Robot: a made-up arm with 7 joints. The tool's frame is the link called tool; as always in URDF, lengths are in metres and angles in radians. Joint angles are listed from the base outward.
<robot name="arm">
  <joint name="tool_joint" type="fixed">
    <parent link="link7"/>
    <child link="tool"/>
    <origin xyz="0 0 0" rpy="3.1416 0 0"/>
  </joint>
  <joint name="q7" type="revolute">
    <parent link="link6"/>
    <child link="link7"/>
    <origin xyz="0.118 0 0" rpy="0 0 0"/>
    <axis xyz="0 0 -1"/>
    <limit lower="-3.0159" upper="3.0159"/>
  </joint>
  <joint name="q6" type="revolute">
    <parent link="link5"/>
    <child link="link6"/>
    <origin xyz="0 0 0" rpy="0 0 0"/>
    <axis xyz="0 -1 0"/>
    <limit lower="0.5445" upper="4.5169"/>
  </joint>
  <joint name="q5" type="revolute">
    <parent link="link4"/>
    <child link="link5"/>
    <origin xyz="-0.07 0 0.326" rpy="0 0 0"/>
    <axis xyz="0 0 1"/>
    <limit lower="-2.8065" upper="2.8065"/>
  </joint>
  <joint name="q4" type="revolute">
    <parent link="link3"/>
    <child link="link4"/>
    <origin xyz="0.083 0 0" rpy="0 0 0"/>
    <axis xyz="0 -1 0"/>
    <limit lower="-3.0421" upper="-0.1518"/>
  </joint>
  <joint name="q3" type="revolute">
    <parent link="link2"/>
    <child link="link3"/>
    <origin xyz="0 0 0.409" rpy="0 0 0"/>
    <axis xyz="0 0 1"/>
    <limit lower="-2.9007" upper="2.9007"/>
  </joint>
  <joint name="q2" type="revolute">
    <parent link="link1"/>
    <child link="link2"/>
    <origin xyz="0 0 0" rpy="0 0 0"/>
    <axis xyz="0 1 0"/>
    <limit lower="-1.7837" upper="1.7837"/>
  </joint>
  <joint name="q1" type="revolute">
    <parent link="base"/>
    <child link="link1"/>
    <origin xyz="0 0 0.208" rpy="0 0 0"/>
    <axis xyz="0 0 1"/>
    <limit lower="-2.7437" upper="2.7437"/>
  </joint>
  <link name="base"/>
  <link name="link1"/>
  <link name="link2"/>
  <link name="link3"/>
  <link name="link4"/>
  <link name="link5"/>
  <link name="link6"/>
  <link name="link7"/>
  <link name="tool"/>
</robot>
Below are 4 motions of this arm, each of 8 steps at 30 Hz.
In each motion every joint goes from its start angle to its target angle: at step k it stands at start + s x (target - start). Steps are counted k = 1, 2, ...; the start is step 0. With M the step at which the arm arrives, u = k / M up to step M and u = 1 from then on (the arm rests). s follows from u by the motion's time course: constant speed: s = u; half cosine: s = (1 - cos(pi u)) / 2; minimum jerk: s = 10 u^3 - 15 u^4 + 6 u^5.
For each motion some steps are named. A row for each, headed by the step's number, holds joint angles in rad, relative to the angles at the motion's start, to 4 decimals.
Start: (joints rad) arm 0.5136 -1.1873 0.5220 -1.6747 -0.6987 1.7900 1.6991
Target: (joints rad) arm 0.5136 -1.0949 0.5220 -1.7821 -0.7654 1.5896 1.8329
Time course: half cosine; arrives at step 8
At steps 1, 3, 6, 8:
1: 0.0000 0.0035 0.0000 -0.0041 -0.0025 -0.0076 0.0051
3: 0.0000 0.0285 0.0000 -0.0331 -0.0206 -0.0619 0.0413
6: 0.0000 0.0789 0.0000 -0.0917 -0.0569 -0.1711 0.1142
8: 0.0000 0.0924 0.0000 -0.1074 -0.0667 -0.2004 0.1338

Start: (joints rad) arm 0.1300 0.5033 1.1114 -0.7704 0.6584 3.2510 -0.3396
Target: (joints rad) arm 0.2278 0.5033 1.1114 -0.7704 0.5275 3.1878 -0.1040
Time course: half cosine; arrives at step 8
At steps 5, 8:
5: 0.0676 0.0000 0.0000 0.0000 -0.0905 -0.0437 0.1629
8: 0.0978 0.0000 0.0000 0.0000 -0.1309 -0.0632 0.2356

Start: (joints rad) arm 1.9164 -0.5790 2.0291 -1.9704 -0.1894 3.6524 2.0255
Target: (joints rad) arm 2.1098 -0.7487 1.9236 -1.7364 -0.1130 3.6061 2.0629
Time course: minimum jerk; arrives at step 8
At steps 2, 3, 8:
2: 0.0200 -0.0176 -0.0109 0.0242 0.0079 -0.0048 0.0039
3: 0.0532 -0.0467 -0.0290 0.0644 0.0210 -0.0127 0.0103
8: 0.1934 -0.1697 -0.1055 0.2340 0.0764 -0.0463 0.0374

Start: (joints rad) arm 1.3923 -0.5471 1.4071 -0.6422 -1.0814 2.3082 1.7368
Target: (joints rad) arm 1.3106 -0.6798 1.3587 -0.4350 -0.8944 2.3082 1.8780
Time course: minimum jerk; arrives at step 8
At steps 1, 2, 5, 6, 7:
1: -0.0013 -0.0021 -0.0008 0.0033 0.0030 0.0000 0.0023
2: -0.0085 -0.0137 -0.0050 0.0214 0.0194 0.0000 0.0146
5: -0.0592 -0.0962 -0.0351 0.1502 0.1355 0.0000 0.1023
6: -0.0732 -0.1190 -0.0434 0.1858 0.1676 0.0000 0.1266
7: -0.0804 -0.1306 -0.0476 0.2039 0.1840 0.0000 0.1389

